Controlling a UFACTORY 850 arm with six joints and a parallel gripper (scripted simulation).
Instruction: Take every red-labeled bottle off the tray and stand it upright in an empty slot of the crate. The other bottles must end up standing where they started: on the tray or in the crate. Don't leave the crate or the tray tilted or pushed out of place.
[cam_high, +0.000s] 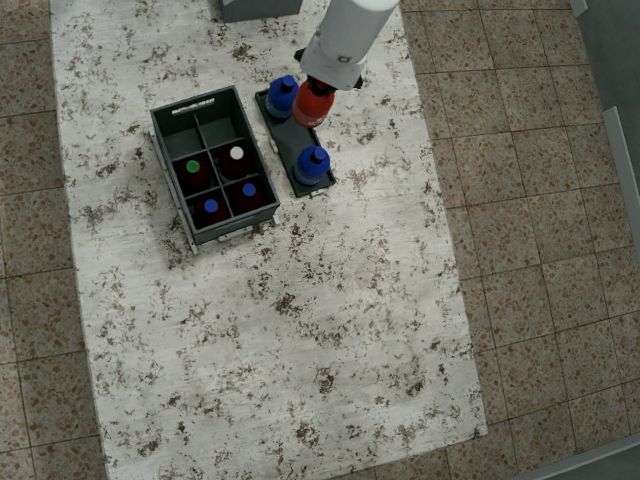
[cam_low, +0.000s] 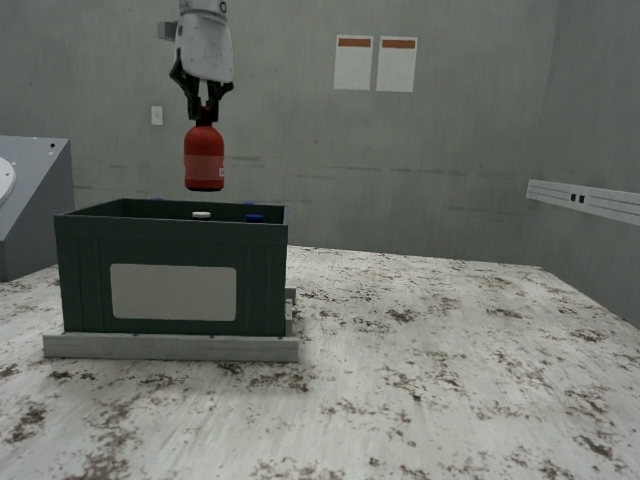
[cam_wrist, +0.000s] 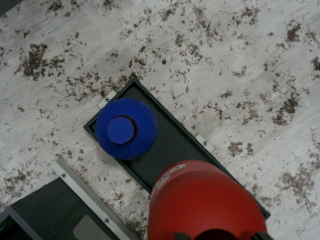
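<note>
Now: the red-labeled bottle 70 mm below my hand. Round my hand: tray: 320 mm below; then blue bottle: 80 mm behind, 30 mm to the right, 250 mm below; then dark crate: 100 mm ahead, 200 mm to the right, 250 mm below.
</note>
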